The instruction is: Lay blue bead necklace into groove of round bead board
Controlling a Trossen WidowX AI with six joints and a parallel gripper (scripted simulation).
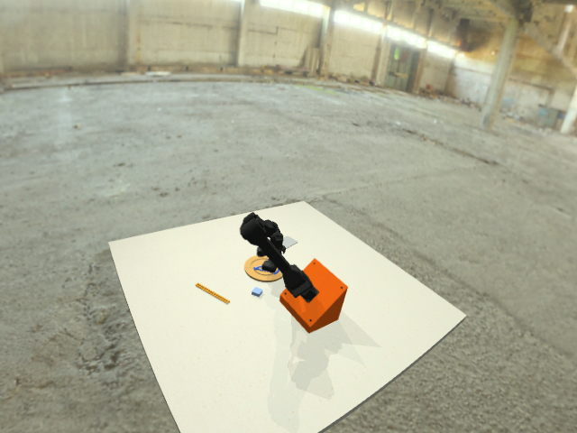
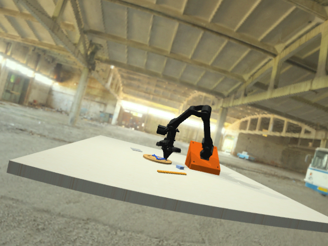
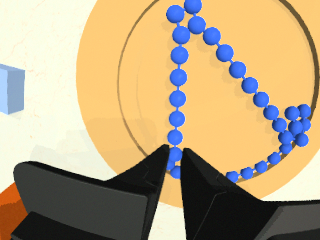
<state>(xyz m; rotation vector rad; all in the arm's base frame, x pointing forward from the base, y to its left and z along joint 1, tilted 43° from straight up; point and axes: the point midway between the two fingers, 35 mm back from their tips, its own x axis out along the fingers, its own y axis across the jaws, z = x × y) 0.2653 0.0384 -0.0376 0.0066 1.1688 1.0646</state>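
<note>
The round tan bead board lies 5 cm ahead of my gripper tip, 1 cm to the left of it and 1 cm below it. Also, from my gripper tip: flat grey tile: 22 cm to the right, 21 cm ahead, 1 cm below; small light-blue block: 13 cm to the left, 8 cm behind, 1 cm below.
</note>
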